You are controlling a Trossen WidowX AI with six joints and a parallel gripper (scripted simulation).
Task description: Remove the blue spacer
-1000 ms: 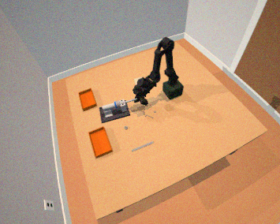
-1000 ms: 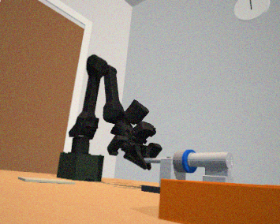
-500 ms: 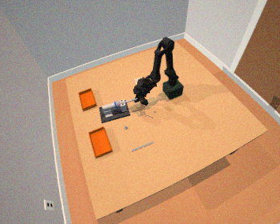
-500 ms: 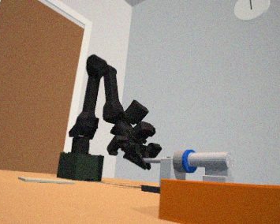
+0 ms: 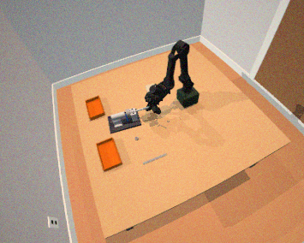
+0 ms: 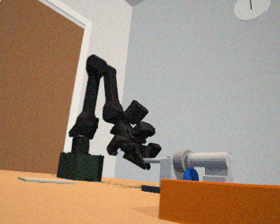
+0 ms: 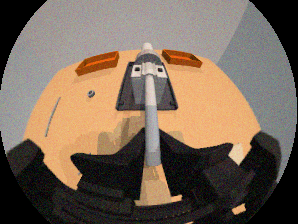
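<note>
My gripper tip is 50 mm short of the grey shaft, 20 mm to the left of it and 20 mm below it. The rest, counted from my gripper tip: blue spacer 140 mm ahead, 40 mm to the right, 20 mm below; grey spacer 130 mm ahead, 40 mm to the right, 20 mm above; fixture 170 mm ahead, 60 mm to the right, 10 mm below.
</note>
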